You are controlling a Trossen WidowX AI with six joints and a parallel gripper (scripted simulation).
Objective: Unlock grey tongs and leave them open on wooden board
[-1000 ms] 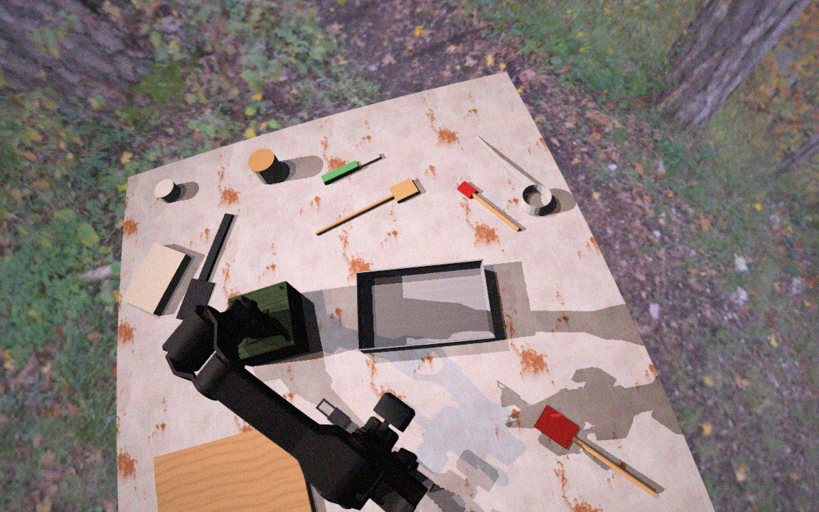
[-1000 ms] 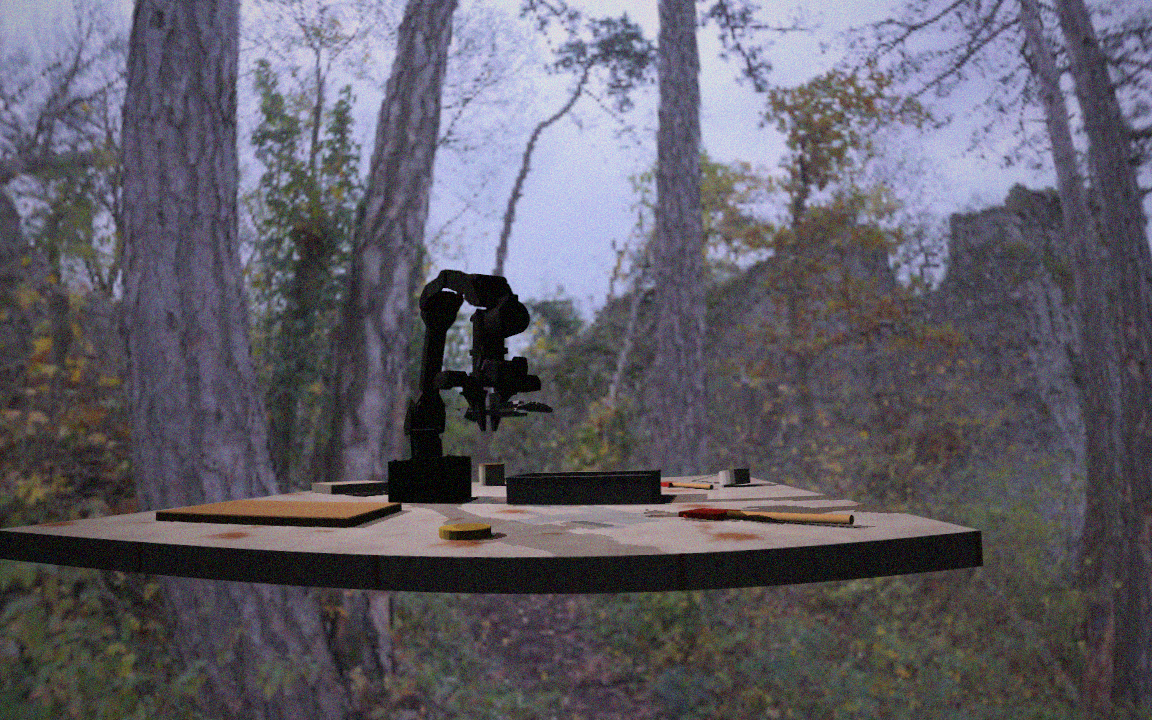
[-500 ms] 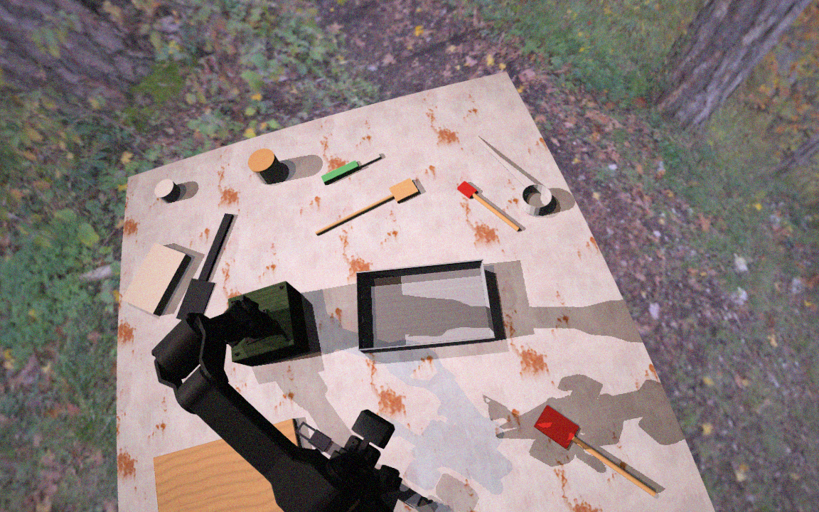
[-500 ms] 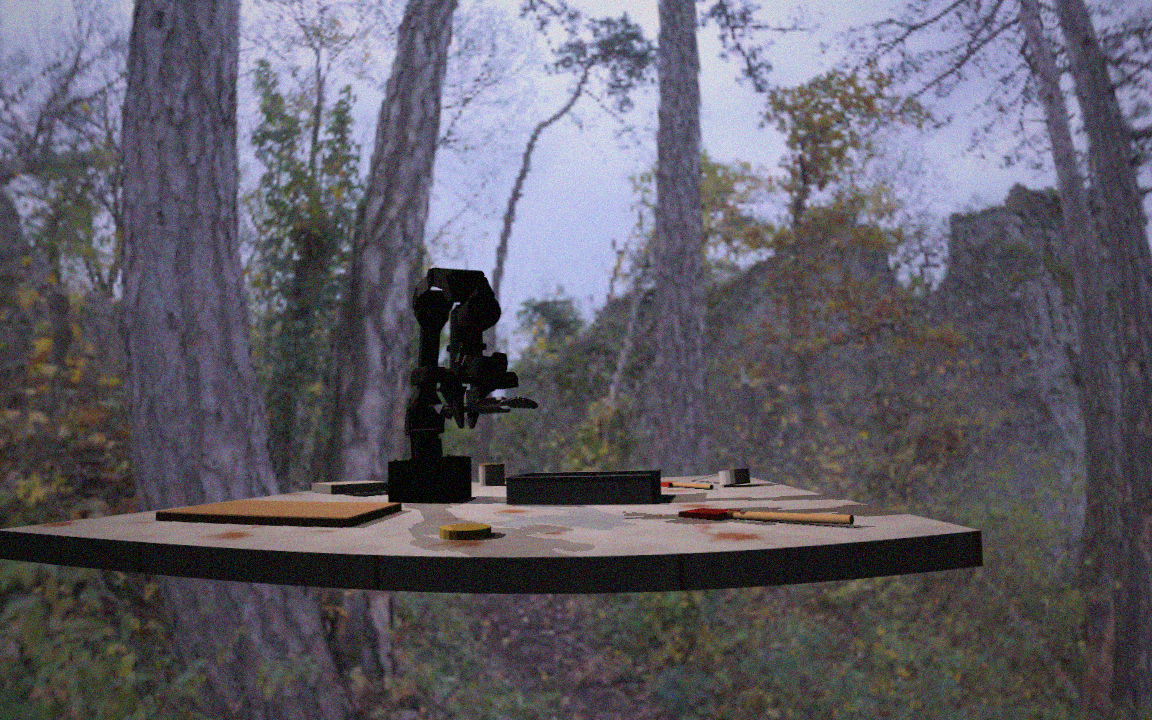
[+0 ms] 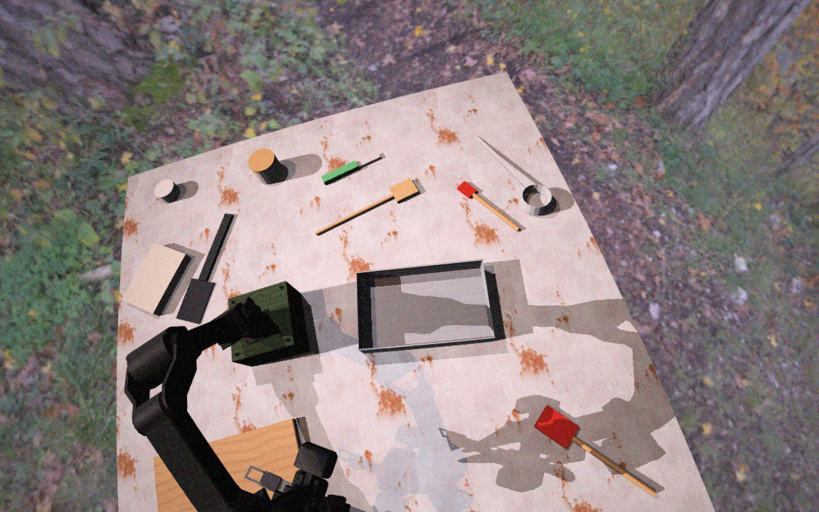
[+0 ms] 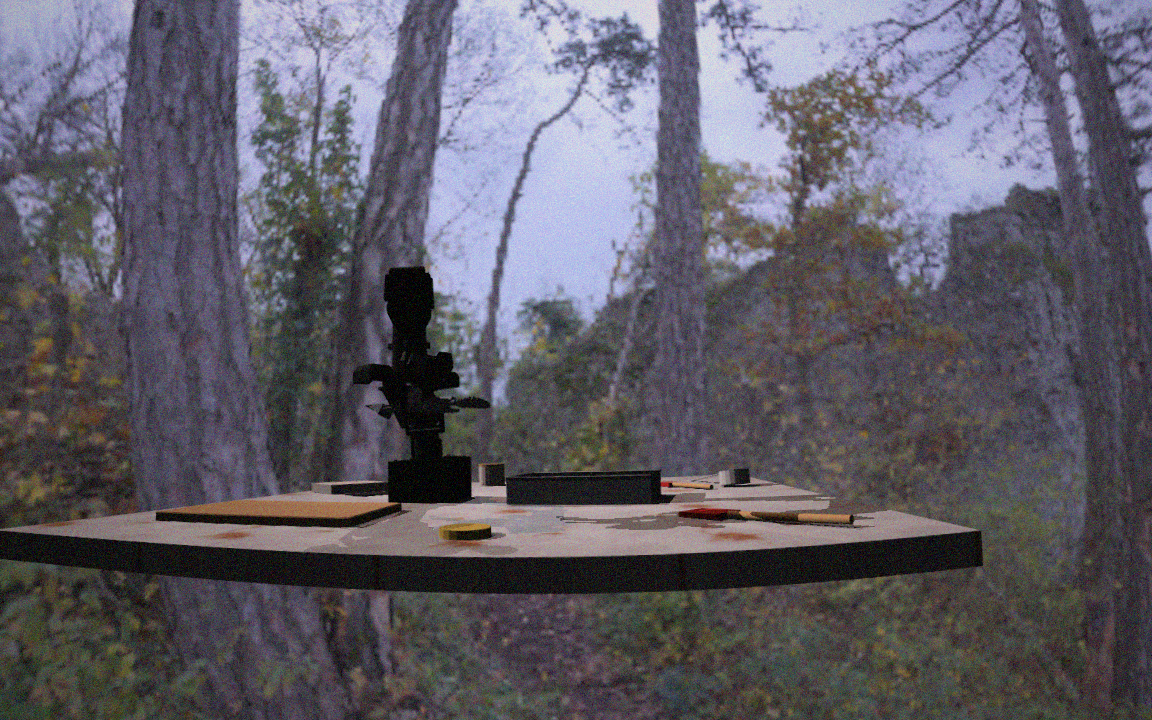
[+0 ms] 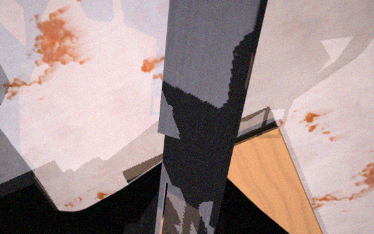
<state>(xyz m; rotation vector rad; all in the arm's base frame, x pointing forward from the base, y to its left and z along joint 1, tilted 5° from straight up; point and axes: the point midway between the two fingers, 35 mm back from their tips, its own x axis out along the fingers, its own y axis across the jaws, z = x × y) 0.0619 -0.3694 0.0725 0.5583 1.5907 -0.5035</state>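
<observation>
My gripper tip is 240 mm past the wooden board, 50 mm to the right of it and 150 mm above it. Also, from my gripper tip: yellow disc: 120 mm ahead, 160 mm to the right, 140 mm below; then roasting tin: 310 mm ahead, 280 mm to the left, 130 mm below; then large red spatula: 520 mm ahead, 130 mm to the right, 150 mm below.
</observation>
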